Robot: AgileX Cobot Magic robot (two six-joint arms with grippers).
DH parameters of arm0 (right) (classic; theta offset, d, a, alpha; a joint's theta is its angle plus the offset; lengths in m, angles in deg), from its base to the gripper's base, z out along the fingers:
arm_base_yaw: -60.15 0.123 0 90
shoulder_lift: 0.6 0 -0.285 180
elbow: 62.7 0 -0.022 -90
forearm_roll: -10.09 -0.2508 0 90
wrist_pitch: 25.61 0 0.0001 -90
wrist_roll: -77.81 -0.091 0 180
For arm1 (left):
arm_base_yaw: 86.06 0.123 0 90
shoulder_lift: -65.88 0 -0.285 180
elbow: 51.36 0 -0.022 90
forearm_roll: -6.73 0.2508 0 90
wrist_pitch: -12.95 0 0.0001 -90
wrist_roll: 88.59 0.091 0 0
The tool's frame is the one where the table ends.
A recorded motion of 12 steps. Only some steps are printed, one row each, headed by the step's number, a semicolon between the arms.
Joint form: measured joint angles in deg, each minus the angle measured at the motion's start. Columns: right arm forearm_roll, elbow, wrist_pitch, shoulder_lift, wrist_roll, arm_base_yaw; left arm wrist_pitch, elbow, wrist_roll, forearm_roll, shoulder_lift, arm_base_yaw.
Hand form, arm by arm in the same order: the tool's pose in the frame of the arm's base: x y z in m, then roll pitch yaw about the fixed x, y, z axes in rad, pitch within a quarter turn. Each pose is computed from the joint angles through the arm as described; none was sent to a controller.
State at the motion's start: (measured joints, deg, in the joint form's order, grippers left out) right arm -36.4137 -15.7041 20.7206 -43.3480 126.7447 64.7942; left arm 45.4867 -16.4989 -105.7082 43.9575 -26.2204 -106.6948
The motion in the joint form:
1: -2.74 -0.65 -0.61 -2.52 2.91 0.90; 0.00 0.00 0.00 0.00 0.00 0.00
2: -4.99 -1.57 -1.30 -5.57 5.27 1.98; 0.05 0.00 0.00 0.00 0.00 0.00
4: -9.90 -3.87 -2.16 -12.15 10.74 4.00; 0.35 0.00 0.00 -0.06 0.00 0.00
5: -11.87 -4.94 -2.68 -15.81 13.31 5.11; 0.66 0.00 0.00 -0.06 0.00 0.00
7: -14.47 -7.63 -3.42 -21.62 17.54 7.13; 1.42 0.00 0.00 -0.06 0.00 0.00
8: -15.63 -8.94 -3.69 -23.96 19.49 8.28; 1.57 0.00 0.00 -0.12 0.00 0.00
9: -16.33 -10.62 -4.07 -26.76 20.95 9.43; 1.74 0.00 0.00 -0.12 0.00 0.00
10: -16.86 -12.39 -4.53 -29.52 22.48 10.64; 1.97 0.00 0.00 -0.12 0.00 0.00
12: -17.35 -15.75 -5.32 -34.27 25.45 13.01; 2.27 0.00 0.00 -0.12 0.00 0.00
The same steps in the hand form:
1: 0.1077 0.0601 0.2960 2.8895 1.0440 -2.6645; 0.2786 -0.1365 0.2595 2.2384 1.3015 1.5243
2: 0.1170 0.0644 0.2972 2.8646 1.0415 -2.6582; 0.2786 -0.1365 0.2596 2.2363 1.3020 1.5219
4: 0.1376 0.0744 0.2991 2.8188 1.0378 -2.6371; 0.2785 -0.1367 0.2600 2.2243 1.3059 1.5084
5: 0.1491 0.0800 0.2971 2.8030 1.0257 -2.6227; 0.2784 -0.1369 0.2604 2.2106 1.3090 1.4926
7: 0.1682 0.0905 0.2967 2.8093 1.0199 -2.5661; 0.2781 -0.1375 0.2615 2.1755 1.3164 1.4522
8: 0.1757 0.0963 0.2972 2.8177 1.0231 -2.5311; 0.2781 -0.1376 0.2617 2.1691 1.3186 1.4454
9: 0.1851 0.1026 0.2972 2.8271 1.0198 -2.4993; 0.2781 -0.1377 0.2619 2.1608 1.3202 1.4359
10: 0.1946 0.1094 0.2970 2.8462 1.0180 -2.4580; 0.2780 -0.1379 0.2623 2.1494 1.3223 1.4230
12: 0.2104 0.1233 0.2965 2.9047 1.0172 -2.3550; 0.2779 -0.1381 0.2627 2.1343 1.3250 1.4057

